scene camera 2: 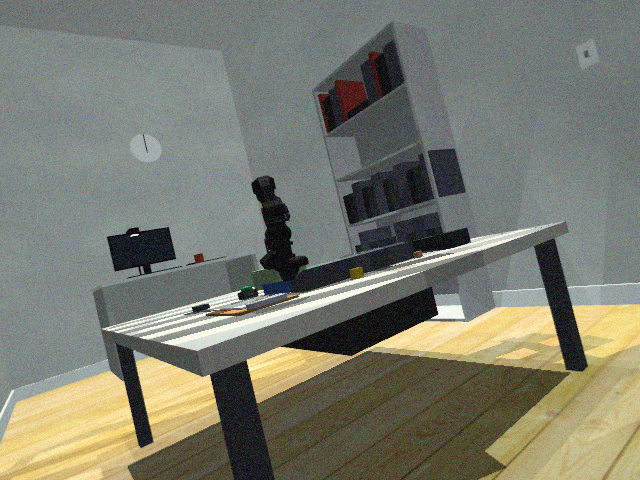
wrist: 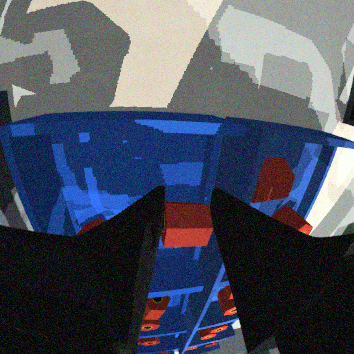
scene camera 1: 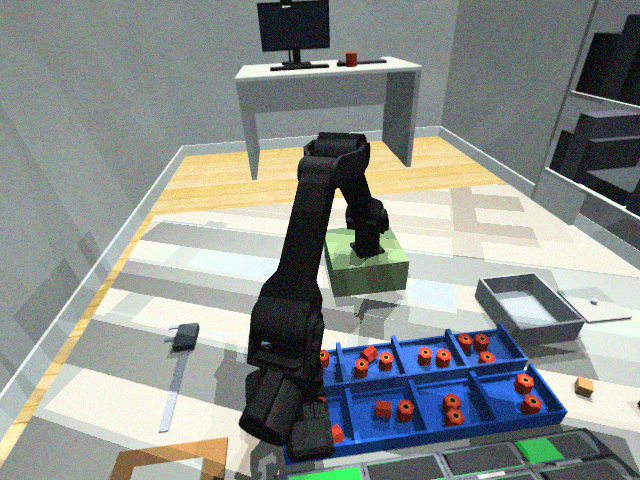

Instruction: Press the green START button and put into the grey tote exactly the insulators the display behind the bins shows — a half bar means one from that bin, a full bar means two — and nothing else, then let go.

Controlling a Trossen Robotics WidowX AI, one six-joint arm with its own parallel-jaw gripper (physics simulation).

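Places are measured from the arm's base along level axes (x ahead, y left, z up), in metres.
Pixels of known places: gripper, fingertip midpoint: (wrist: 187,194) (scene camera 1: 310,408); arm's base, link origin: (scene camera 1: 367,248).
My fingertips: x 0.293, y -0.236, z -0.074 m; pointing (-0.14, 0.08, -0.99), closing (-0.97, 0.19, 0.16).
Observation:
For each thing: its top centre in the pictures, then the offset to it from my fingertips. "pt": a spot on its surface instead.
- red insulator, top centre: (wrist: 188,238) dz +0.020, dx +0.005, dy +0.013 m
- far row, surface spot: (scene camera 1: 425,354) pt dz +0.020, dx -0.015, dy +0.225 m
- grey tote, top centre: (scene camera 1: 528,297) (scene camera 2: 361,252) dz +0.044, dx -0.049, dy +0.484 m
- dark-headed tool with a grey handle, surface spot: (scene camera 1: 182,335) pt dz +0.009, dx -0.231, dy -0.203 m
- orange frame, surface spot: (scene camera 1: 170,450) pt dz -0.004, dx -0.010, dy -0.221 m
- small yellow cube, top centre: (scene camera 2: 355,268) dz +0.018, dx +0.262, dy +0.026 m
My gripper (wrist: 187,194) reaches down into the near left compartment of the blue bin tray (scene camera 1: 442,429) (wrist: 105,130) and is shut on a red insulator (wrist: 186,223), which shows as a block between the two black fingers. In scene camera 1 the arm's wrist (scene camera 1: 290,410) covers that corner of the tray. Several more red insulators, such as one in the far row (scene camera 1: 425,354), lie in the other compartments. The grey tote (scene camera 1: 490,305) stands empty to the far right of the tray. Display panels along the near edge show green bars (scene camera 1: 537,450).
The arm stands on a green block (scene camera 1: 366,273) behind the tray. A dark-headed tool with a grey handle (scene camera 1: 182,335) lies to the left. An orange frame (scene camera 1: 170,450) lies at the near left corner. A small yellow cube (scene camera 2: 355,272) sits on the table.

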